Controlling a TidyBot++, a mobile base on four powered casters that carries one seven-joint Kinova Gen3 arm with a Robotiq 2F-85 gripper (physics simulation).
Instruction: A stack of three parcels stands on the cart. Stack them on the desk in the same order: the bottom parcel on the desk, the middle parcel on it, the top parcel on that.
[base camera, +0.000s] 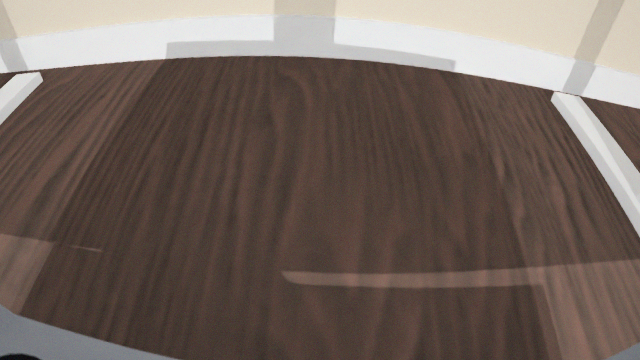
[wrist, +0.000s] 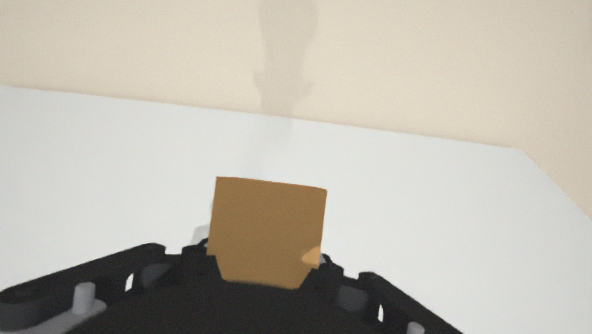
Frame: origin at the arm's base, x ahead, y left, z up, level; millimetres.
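Where they show: gripper, fingertip midpoint: (wrist: 266, 253).
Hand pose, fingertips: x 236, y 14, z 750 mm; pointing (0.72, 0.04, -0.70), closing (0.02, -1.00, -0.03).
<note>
After its pixels a point has its place.
An orange-brown parcel (wrist: 267, 225) @(y 13, x 220, z 807 mm) is held between the fingers of my gripper (wrist: 266, 253) @(y 14, x 236, z 750 mm), which is shut on it. The parcel shows in the lower middle of the wrist view, over the white desk top (wrist: 425, 200) @(y -280, x 497, z 554 mm). Whether the parcel touches the desk top is hidden, as its lower part and the fingertips are out of sight behind it and the gripper body. The cart and the other parcels do not show in these views.
The beige wall (base camera: 430, 25) @(y -192, x 781, z -303 mm) (wrist: 150, 50) @(y 393, x 762, z 675 mm) stands behind the desk, with a white baseboard (base camera: 100, 47) @(y 516, x 744, z -354 mm) at the dark wood floor (base camera: 300, 165) @(y 28, x 449, z -397 mm). White desk feet (base camera: 600, 145) (base camera: 19, 92) @(y 663, x 597, z -374 mm) lie at the right and left in the base camera view. The desk's right back corner shows in the wrist view.
</note>
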